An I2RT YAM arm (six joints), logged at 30 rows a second.
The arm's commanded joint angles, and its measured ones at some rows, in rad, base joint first. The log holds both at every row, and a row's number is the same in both.
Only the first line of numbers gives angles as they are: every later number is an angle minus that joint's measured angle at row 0.
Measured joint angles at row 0:
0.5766 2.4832 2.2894 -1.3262 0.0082 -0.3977
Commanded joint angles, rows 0 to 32:
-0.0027 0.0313 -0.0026 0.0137 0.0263 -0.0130
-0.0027 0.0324 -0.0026 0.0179 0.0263 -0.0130
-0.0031 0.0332 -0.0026 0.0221 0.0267 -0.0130
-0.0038 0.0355 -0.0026 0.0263 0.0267 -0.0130
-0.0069 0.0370 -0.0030 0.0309 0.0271 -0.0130
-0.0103 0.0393 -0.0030 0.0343 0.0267 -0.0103
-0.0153 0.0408 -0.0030 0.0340 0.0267 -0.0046
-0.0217 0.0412 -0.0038 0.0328 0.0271 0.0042
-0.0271 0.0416 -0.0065 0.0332 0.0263 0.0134
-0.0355 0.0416 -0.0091 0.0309 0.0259 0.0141
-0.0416 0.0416 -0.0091 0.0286 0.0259 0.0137
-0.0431 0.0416 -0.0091 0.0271 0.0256 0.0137
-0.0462 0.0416 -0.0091 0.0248 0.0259 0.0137
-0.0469 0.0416 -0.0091 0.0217 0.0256 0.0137
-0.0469 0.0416 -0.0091 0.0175 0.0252 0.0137
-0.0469 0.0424 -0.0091 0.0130 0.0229 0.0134
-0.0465 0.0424 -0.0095 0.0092 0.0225 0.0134
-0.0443 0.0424 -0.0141 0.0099 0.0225 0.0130
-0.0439 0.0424 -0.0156 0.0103 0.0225 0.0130
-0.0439 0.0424 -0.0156 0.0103 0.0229 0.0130
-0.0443 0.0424 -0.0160 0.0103 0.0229 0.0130
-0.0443 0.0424 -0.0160 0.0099 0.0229 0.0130
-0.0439 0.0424 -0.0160 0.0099 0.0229 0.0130
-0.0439 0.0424 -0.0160 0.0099 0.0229 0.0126
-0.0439 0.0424 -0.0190 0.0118 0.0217 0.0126
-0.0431 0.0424 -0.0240 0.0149 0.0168 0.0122
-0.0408 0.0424 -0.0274 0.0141 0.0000 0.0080
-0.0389 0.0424 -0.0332 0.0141 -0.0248 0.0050
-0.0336 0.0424 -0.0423 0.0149 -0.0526 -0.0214
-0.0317 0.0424 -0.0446 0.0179 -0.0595 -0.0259
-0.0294 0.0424 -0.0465 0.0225 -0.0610 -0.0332
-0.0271 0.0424 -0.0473 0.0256 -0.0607 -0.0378
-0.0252 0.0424 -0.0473 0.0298 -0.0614 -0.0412
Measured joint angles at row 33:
-0.0427 0.0244 -0.0362 0.0225 -0.0221 -0.0126
